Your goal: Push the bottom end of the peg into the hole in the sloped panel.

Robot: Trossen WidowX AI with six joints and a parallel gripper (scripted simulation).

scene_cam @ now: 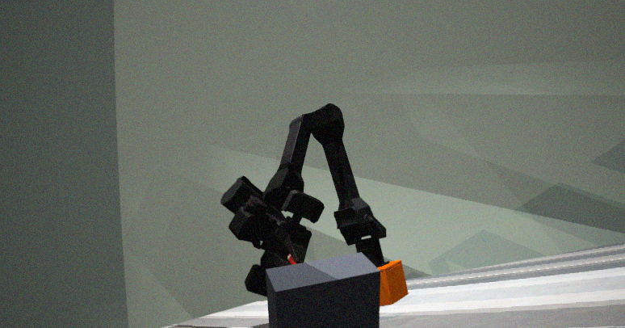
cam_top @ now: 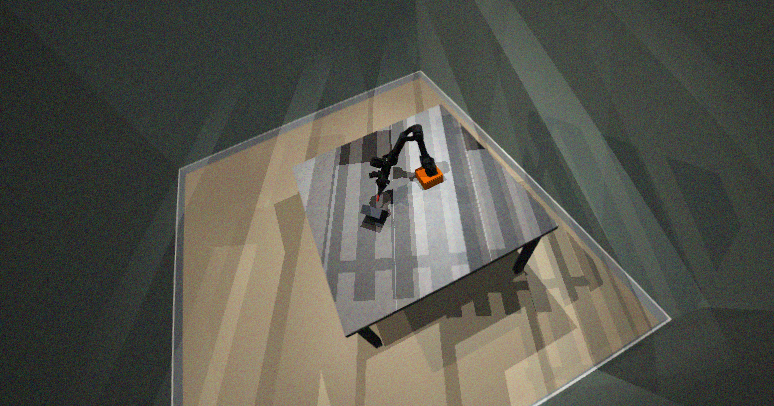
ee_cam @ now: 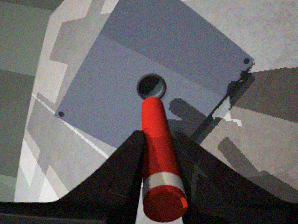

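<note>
Now: gripper tip 7 cm short of the grey panel block, 7 cm to the right of it and 6 cm above it. Round my gripper tip: round red peg (1 cm behind, 1 cm to the right, 1 cm above).
</note>
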